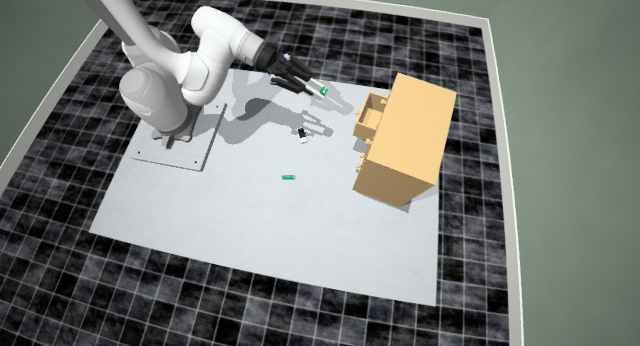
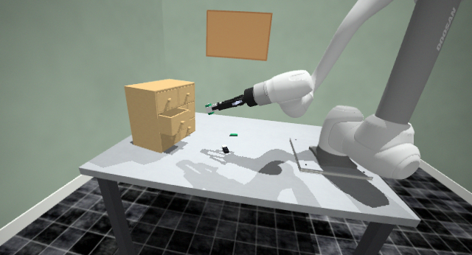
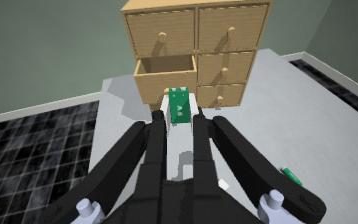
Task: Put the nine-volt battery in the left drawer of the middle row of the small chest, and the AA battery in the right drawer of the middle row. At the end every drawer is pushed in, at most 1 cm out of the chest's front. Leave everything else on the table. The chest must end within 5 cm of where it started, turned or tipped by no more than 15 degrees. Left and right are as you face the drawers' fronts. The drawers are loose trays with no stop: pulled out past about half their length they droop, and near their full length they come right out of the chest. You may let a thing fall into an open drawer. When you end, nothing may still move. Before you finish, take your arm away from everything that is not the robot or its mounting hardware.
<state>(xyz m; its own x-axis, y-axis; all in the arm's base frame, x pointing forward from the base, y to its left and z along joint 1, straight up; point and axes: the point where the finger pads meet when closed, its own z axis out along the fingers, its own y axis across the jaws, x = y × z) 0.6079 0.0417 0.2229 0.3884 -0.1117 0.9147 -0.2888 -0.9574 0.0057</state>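
My gripper is now 3 cm short of the green nine-volt battery and 1 cm to the left of it. From my hand the other things lie so: green AA battery (9 cm behind, 24 cm to the right, 24 cm below).
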